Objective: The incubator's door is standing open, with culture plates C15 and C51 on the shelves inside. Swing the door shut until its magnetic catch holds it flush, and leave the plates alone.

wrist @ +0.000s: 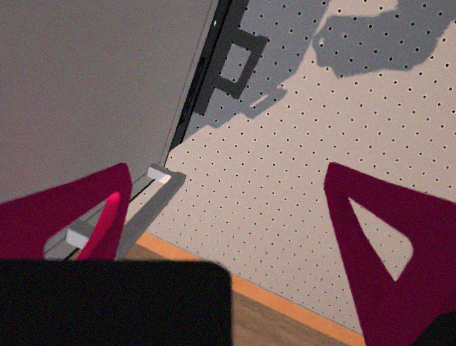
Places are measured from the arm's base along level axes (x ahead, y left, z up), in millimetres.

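Where they show: gripper, between the fingertips: (227, 173).
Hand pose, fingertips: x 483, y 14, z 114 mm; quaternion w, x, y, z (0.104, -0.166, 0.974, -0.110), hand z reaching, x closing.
Each offset is from my fingertips to the top centre of the thing. "spot": to the spot under its first point. Level surfaces: height alone.
The incubator's door @(spot: 8 mm right, 84 mm ahead, 14 mm down) (90, 90) is a large flat grey panel filling the upper left of the wrist view, with a dark strip along its right edge. A grey bar handle @(spot: 89 mm left, 49 mm ahead, 80 mm down) (156, 206) with pale mounts stands out from its lower right part. How far the door stands from the incubator's body cannot be told here. My gripper (227, 173) is open and empty, with its two dark red fingers wide apart. The left finger overlaps part of the handle in the view; contact cannot be made out. Plates C15 and C51 do not show.
A pale perforated board @(345 mm down) (280, 207) lies beyond the fingers, with shadows across its upper part, including a handle-shaped one. An orange border (265, 295) runs along its lower edge. A brown wooden surface (270, 322) shows below that.
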